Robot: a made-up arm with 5 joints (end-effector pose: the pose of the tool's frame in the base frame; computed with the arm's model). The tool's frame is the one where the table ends.
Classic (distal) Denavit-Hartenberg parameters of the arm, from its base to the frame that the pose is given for. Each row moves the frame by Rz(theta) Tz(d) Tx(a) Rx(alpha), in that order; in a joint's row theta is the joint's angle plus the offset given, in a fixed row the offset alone. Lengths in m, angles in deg.
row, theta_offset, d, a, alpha
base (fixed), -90, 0.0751, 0.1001, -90
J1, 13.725, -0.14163, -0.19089, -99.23
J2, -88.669, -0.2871, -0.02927, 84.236
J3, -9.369, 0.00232, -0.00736, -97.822
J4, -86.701, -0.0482, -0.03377, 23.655
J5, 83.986, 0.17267, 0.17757, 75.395
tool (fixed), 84.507, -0.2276, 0, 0
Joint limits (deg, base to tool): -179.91..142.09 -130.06..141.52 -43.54..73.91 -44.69..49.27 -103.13..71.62
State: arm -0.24 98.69 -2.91 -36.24 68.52
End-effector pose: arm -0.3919 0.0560 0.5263 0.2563 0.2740 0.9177 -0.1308
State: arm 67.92 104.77 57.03 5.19 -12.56
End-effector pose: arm -0.3438 -0.2189 0.3819 0.1117 0.6412 0.2701 0.7096
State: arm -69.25 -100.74 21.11 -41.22 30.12
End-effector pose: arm 0.1080 0.2648 -0.1374 0.6561 0.5944 -0.1735 -0.4315
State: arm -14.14 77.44 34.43 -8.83 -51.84
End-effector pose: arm -0.1429 0.0058 0.1226 0.4791 -0.1372 0.5725 0.6511
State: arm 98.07 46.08 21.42 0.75 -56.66
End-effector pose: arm -0.0639 -0.1927 0.1144 0.4657 0.0754 -0.2810 0.8357
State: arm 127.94 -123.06 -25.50 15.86 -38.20
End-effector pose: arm -0.0691 -0.6107 0.1371 0.5725 -0.3397 -0.6955 -0.2703
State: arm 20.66 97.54 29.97 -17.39 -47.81
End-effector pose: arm -0.1609 -0.0550 0.1749 0.5526 0.0739 0.4197 0.7162
